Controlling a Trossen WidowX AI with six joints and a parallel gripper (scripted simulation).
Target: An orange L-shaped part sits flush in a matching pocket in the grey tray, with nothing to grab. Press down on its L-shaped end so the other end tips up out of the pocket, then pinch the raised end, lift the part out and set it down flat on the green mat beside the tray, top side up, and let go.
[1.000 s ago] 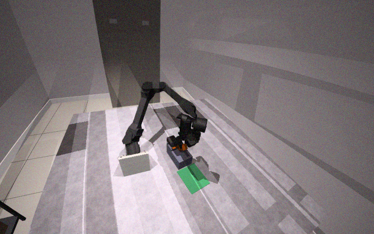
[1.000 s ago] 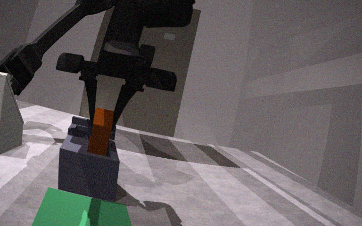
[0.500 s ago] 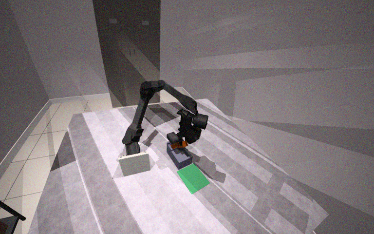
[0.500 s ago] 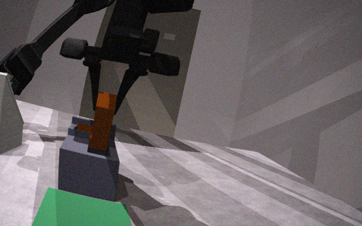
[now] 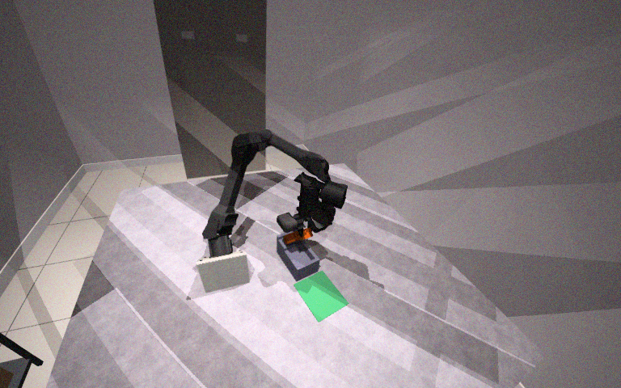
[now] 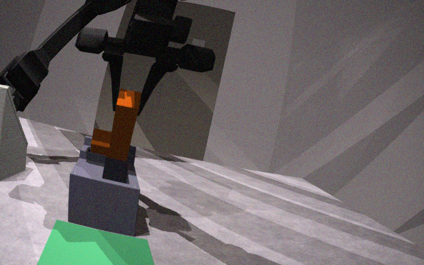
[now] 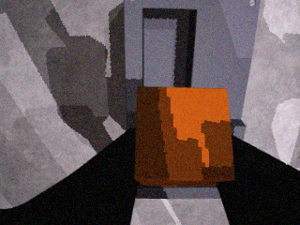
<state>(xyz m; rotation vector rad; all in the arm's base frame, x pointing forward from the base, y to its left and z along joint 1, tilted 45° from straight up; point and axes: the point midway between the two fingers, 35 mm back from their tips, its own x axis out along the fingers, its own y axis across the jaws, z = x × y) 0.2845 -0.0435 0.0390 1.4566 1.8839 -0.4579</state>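
Right now the green mat is 16 cm below my gripper tip, 14 cm to the right of it and 3 cm ahead of it. From my gripper tip the other things lie so: orange l-shaped part (3 cm to the left, 3 cm below, 2 cm behind).
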